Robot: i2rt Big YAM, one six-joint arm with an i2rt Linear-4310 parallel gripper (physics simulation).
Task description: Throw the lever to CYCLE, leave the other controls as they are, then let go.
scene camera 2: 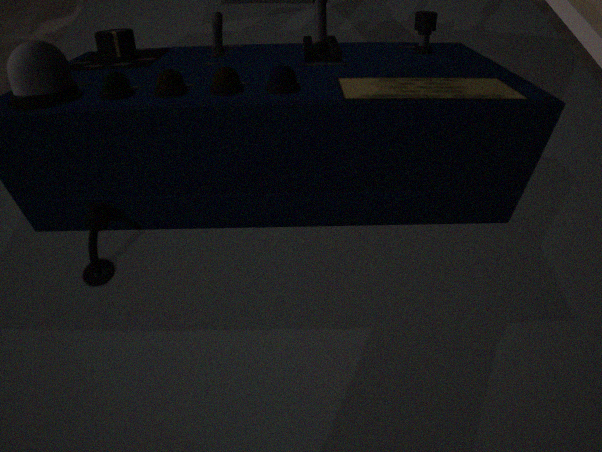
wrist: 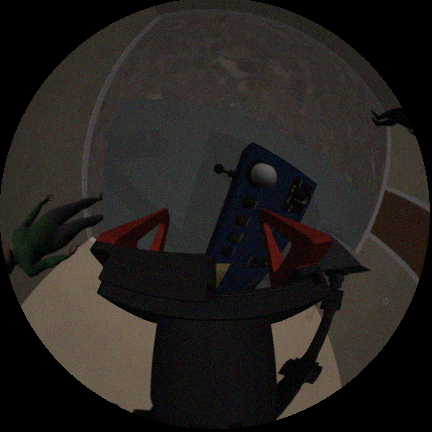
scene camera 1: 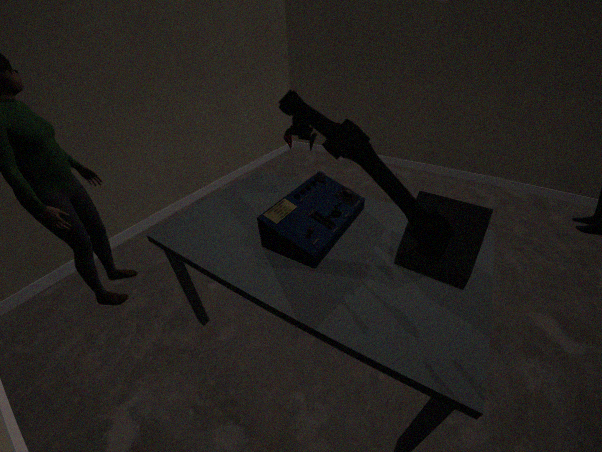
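Seen in the pictures: gripper, between the fingertips: (wrist: 213,212) (scene camera 1: 300,148); arm's base, origin of its link: (wrist: 336,271) (scene camera 1: 434,242).
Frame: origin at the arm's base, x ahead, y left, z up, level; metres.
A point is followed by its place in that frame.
Observation:
A blue sloped console (scene camera 1: 295,237) {x 0.438, y 0.260, z -0.024 m} (scene camera 2: 280,160) {x 0.626, y 0.078, z -0.027 m} (wrist: 235,200) {x 0.633, y -0.056, z 0.029 m} stands on the table. In the scene camera 2 view, an upright lever shaft (scene camera 2: 322,25) {x 0.413, y 0.095, z -0.008 m} rises from a dark slotted base; its top is cut off by the frame edge. A thin upright stick (scene camera 2: 217,32) {x 0.435, y -0.024, z -0.011 m} and a small knobbed stem (scene camera 2: 425,25) {x 0.413, y 0.212, z 0.000 m} stand on either side of it. A side arm with a round end (scene camera 2: 95,250) {x 0.693, y -0.092, z -0.095 m} (wrist: 223,171) {x 0.683, y -0.094, z -0.086 m} sticks out of the console's back. Labels are too dark to read, so the lever's setting cannot be told. My gripper (scene camera 1: 301,148) {x 0.678, y -0.068, z 0.185 m} (wrist: 213,212) {x 0.678, y -0.068, z 0.185 m} is open and empty, high above the console, touching nothing.
The console also carries a white dome (scene camera 2: 39,70) {x 0.625, y -0.117, z 0.055 m} (wrist: 263,175) {x 0.617, y -0.131, z 0.067 m}, a block-shaped knob (scene camera 2: 116,44) {x 0.472, y -0.132, z -0.008 m}, several small domes and a yellow label (scene camera 1: 281,211) {x 0.563, y 0.203, z 0.018 m} (scene camera 2: 430,88) {x 0.572, y 0.202, z 0.021 m}. A person in green (scene camera 1: 32,145) (wrist: 35,247) stands beyond the table (scene camera 1: 220,260) {x 0.667, y 0.475, z -0.120 m}. The arm's dark base plate (scene camera 1: 472,225) {x -0.091, y -0.074, z 0.069 m} is at the right.

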